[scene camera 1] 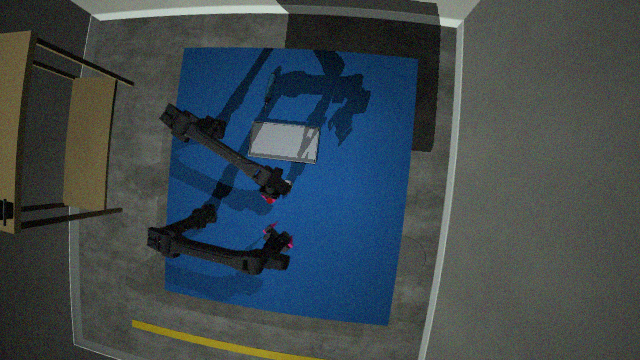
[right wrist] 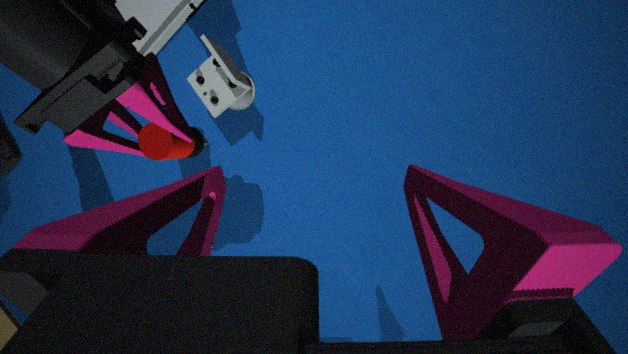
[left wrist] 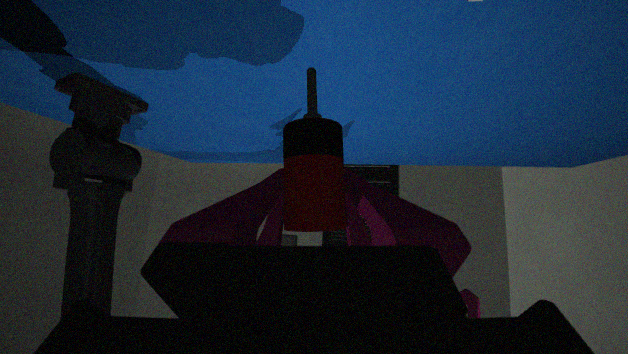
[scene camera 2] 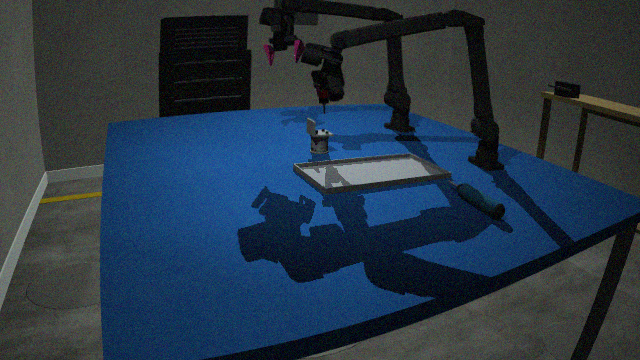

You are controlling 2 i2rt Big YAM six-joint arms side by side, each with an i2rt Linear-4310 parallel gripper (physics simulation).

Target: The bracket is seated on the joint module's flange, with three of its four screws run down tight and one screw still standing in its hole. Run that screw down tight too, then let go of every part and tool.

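Frame: origin at the left arm's base, x ahead, y left, z up, level; metres.
Seen in the pictures: left gripper, fingertip midpoint: (scene camera 1: 270,200) (right wrist: 178,147) (left wrist: 314,177) (scene camera 2: 323,94); right gripper, fingertip midpoint: (scene camera 1: 284,228) (right wrist: 314,175) (scene camera 2: 283,63); left arm's base, origin of the base link: (scene camera 1: 218,129) (scene camera 2: 485,164); right arm's base, origin of the base link: (scene camera 1: 209,213) (left wrist: 106,93) (scene camera 2: 399,128).
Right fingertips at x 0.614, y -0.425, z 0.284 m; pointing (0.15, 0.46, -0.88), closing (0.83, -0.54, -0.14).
Pixels of each thing's top centre, then the offset from my right fingertips to it.
- upright joint module, middle of its top: (right wrist: 218,82) (scene camera 2: 319,133) 0.088 m back, 0.177 m left, 0.220 m down
- red driver, middle of its top: (left wrist: 307,230) (right wrist: 150,142) (scene camera 2: 324,86) 0.124 m back, 0.102 m left, 0.072 m down
- shallow tray, middle of its top: (scene camera 2: 374,168) (scene camera 1: 283,141) 0.173 m back, 0.430 m left, 0.268 m down
- blue-handled screwdriver, middle of its top: (scene camera 2: 474,188) (scene camera 1: 268,90) 0.329 m back, 0.715 m left, 0.243 m down
The pale bracket (scene camera 1: 288,183) (scene camera 2: 311,126) (right wrist: 227,95) sits on the upright joint module (scene camera 2: 319,145) (right wrist: 246,101). Dark screw heads show in its plate in the right wrist view; which screw stands higher I cannot tell. In scene camera 1 my left arm mostly hides the bracket. My left gripper (scene camera 1: 268,198) (scene camera 2: 322,90) (left wrist: 314,177) (right wrist: 178,147) is shut on the red driver (left wrist: 314,195) (right wrist: 156,141), which has a black collar. Its bit points down, in the air above the table and beside the bracket. My right gripper (scene camera 1: 280,235) (scene camera 2: 284,62) (right wrist: 314,175) is open and empty, high above the table.
A shallow tray (scene camera 1: 282,160) (scene camera 2: 390,183) lies near the module. A blue-handled screwdriver (scene camera 2: 480,200) lies by its far-right corner in scene camera 2. The grippers are close together, with the left fingers beyond the right gripper's left-hand finger in the right wrist view.
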